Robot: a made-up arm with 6 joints. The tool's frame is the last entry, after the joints.
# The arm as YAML. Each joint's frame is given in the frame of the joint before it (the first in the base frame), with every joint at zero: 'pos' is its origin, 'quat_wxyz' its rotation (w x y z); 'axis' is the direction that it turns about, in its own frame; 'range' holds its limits. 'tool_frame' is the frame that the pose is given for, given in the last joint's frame.
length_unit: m
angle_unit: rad
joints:
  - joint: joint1
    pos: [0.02, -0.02, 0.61]
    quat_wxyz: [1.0, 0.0, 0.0, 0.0]
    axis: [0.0, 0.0, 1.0]
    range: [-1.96, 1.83]
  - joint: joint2
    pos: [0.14, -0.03, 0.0]
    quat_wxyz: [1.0, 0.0, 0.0, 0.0]
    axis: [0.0, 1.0, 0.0]
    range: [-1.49, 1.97]
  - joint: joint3
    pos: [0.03, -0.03, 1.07]
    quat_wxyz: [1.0, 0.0, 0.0, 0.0]
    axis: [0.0, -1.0, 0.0]
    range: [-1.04, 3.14]
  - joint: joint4
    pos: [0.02, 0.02, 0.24]
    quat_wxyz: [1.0, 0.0, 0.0, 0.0]
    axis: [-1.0, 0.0, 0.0]
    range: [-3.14, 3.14]
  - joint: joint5
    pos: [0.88, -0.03, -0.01]
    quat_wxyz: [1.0, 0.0, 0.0, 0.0]
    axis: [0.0, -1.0, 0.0]
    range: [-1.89, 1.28]
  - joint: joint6
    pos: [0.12, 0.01, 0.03]
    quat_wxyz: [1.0, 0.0, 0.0, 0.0]
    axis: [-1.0, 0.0, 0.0]
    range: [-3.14, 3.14]
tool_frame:
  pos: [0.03, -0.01, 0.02]
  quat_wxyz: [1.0, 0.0, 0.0, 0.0]
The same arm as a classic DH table. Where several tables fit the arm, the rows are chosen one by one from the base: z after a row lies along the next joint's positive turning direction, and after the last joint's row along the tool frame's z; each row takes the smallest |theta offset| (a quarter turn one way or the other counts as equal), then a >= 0, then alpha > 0; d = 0 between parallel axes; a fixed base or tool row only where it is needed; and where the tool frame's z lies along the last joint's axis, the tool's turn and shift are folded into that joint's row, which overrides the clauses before.
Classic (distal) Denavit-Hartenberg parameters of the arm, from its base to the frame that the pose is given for. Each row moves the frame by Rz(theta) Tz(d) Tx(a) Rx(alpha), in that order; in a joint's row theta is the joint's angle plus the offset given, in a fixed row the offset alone. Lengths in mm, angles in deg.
base (fixed): d 0; theta_offset -45; a 28.3; alpha 0
joint1: d 610; theta_offset 45; a 140; alpha -90
joint2: d 0; theta_offset -88.39; a 1070.4; alpha 180
joint3: d 40; theta_offset 1.61; a 240; alpha -90
joint4: d -900; theta_offset 0; a -10; alpha 90
joint5: d 20; theta_offset 0; a 30; alpha -90
joint6: d -150; theta_offset -90; a 10; alpha -90
tool (fixed): d 20; theta_offset 90; a 0; alpha 0
Joint limits (deg, base to tool): -112.3..104.85 -85.37..112.87 -59.59..179.91 -179.91..179.91 -108.29..73.34 -179.91..179.91

